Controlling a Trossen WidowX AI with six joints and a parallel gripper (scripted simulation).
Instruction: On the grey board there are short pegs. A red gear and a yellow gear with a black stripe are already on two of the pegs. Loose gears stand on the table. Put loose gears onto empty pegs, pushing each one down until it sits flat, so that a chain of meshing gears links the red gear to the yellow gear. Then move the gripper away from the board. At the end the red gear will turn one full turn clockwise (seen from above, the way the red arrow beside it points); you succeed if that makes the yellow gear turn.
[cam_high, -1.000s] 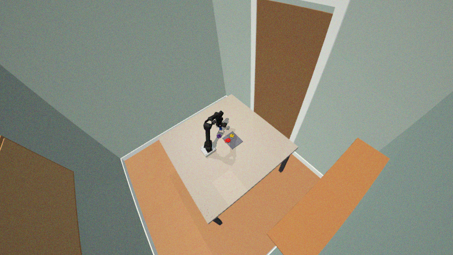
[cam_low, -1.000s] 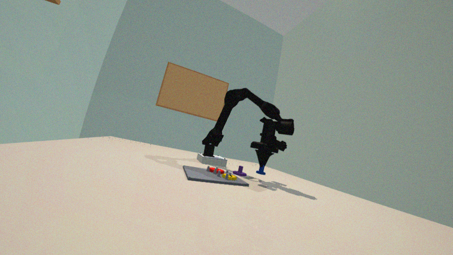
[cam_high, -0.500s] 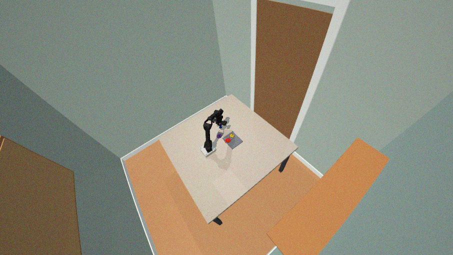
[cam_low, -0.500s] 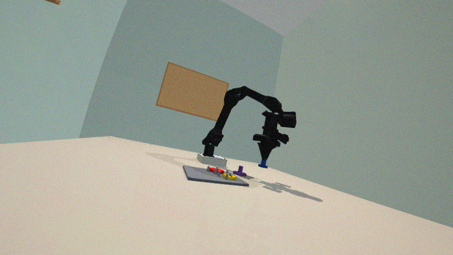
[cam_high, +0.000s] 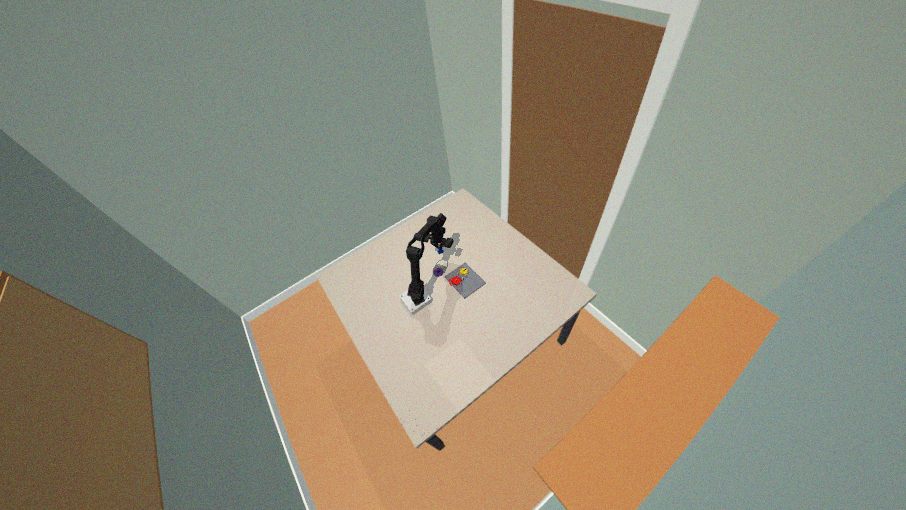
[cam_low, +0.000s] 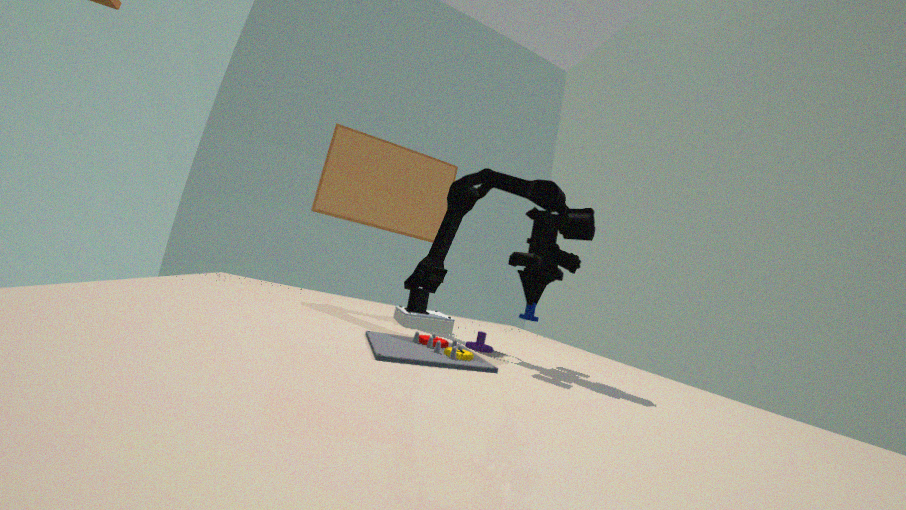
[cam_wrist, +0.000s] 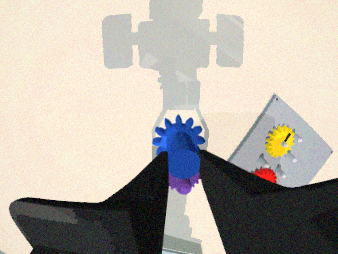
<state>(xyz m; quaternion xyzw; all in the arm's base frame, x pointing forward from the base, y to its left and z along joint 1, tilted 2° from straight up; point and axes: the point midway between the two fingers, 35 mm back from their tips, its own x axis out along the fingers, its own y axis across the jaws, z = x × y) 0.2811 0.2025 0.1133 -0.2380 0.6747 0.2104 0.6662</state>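
The yellow gear is 6 cm ahead of my gripper tip, 17 cm to the right of it and 11 cm below it. From my gripper tip the other things lie so: purple gear: 7 cm behind, 7 cm to the right, 11 cm below; then red arrow: 5 cm behind, 18 cm to the right, 12 cm below; then blue gear: 2 cm below.
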